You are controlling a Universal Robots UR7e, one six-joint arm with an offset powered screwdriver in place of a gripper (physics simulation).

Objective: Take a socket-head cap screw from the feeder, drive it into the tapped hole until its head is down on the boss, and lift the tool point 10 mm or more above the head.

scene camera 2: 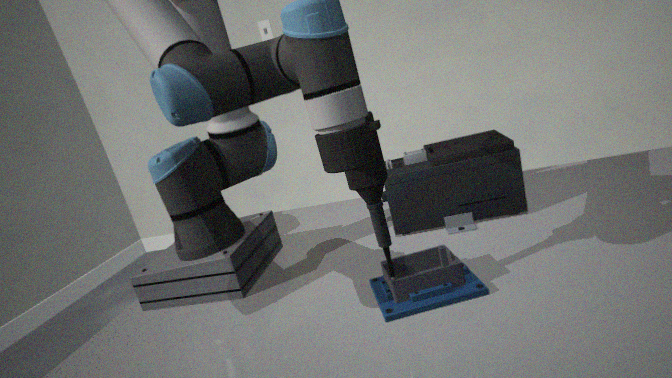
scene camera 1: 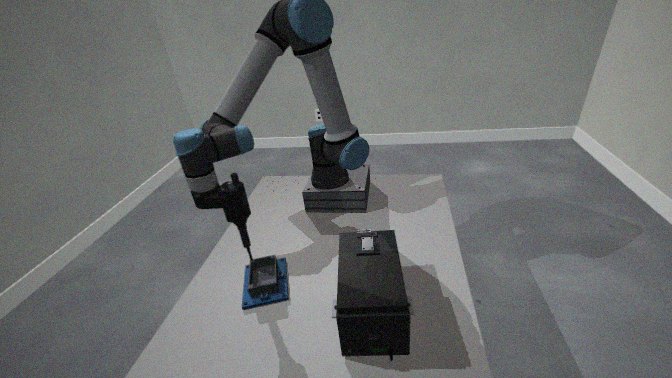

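The screwdriver, my gripper here (scene camera 1: pixel 251 259) (scene camera 2: pixel 391 274), points down with its thin bit at one corner of an open grey box-shaped housing (scene camera 1: pixel 262 289) (scene camera 2: pixel 427 283). In scene camera 1 this is the back left corner; in scene camera 2 the bit's end is at the left corner, at rim level or slightly below. The housing sits on a blue fixture plate (scene camera 1: pixel 253 302) (scene camera 2: pixel 400 312). The boss, its tapped hole and any screw at the bit are too small or hidden to make out. The black feeder (scene camera 1: pixel 372 280) (scene camera 2: pixel 460 185) stands apart from the bit, with a silver plate on its top.
The arm's base stands on a grey layered block (scene camera 1: pixel 335 201) (scene camera 2: pixel 190 289) behind the fixture and feeder in scene camera 1. The feeder is to the right of the fixture there and behind it in scene camera 2. A small bracket (scene camera 2: pixel 460 222) sticks out at the feeder's foot.
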